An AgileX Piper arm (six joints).
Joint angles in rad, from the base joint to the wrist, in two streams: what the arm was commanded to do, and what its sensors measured. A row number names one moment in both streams.
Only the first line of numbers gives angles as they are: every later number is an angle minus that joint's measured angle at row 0.
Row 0, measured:
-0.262 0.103 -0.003 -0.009 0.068 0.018
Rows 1 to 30, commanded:
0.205 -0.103 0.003 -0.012 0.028 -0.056
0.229 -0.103 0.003 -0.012 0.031 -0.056
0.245 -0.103 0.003 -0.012 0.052 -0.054
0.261 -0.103 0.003 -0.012 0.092 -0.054
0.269 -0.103 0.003 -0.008 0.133 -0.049
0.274 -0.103 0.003 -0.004 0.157 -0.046
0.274 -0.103 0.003 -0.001 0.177 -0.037
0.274 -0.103 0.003 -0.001 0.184 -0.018
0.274 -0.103 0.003 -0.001 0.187 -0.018
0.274 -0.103 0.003 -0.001 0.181 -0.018
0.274 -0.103 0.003 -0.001 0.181 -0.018
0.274 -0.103 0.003 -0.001 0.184 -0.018
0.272 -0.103 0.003 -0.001 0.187 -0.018
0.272 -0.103 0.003 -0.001 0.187 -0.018
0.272 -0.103 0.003 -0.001 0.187 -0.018
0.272 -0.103 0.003 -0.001 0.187 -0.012
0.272 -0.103 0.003 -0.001 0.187 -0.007
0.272 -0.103 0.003 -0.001 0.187 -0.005
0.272 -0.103 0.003 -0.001 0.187 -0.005
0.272 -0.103 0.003 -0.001 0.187 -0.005
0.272 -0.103 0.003 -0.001 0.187 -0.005
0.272 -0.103 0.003 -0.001 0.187 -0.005
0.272 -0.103 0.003 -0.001 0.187 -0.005
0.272 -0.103 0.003 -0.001 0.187 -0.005
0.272 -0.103 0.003 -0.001 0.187 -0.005
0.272 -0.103 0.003 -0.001 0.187 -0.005
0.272 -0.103 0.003 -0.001 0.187 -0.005
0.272 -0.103 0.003 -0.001 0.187 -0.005
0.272 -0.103 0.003 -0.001 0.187 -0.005
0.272 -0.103 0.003 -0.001 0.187 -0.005
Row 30, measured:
0.269 -0.096 0.003 0.000 0.186 -0.008
